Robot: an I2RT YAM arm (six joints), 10 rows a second.
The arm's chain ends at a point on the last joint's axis. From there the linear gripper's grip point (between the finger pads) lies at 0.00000 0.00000 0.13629 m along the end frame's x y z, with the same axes.
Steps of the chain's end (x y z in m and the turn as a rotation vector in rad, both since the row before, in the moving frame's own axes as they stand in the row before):
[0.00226 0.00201 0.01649 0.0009 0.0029 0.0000]
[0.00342 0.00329 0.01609 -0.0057 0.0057 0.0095]
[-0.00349 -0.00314 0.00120 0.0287 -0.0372 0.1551]
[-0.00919 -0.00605 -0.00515 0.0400 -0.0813 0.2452]
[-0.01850 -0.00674 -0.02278 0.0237 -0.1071 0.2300]
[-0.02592 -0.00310 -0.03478 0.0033 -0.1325 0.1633]
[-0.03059 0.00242 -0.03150 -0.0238 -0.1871 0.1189]
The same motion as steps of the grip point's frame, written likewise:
[0.00266 0.00189 0.01649 0.0009 0.0029 0.0000]
[0.00419 0.00407 0.01609 -0.0057 0.0057 0.0095]
[-0.00824 -0.00743 0.00105 0.0287 -0.0372 0.1551]
[-0.01948 -0.01279 -0.00571 0.0400 -0.0813 0.2452]
[-0.03257 -0.01160 -0.02360 0.0237 -0.1071 0.2300]
[-0.04381 -0.00502 -0.03597 0.0033 -0.1325 0.1633]
[-0.05607 0.00413 -0.03391 -0.0238 -0.1871 0.1189]

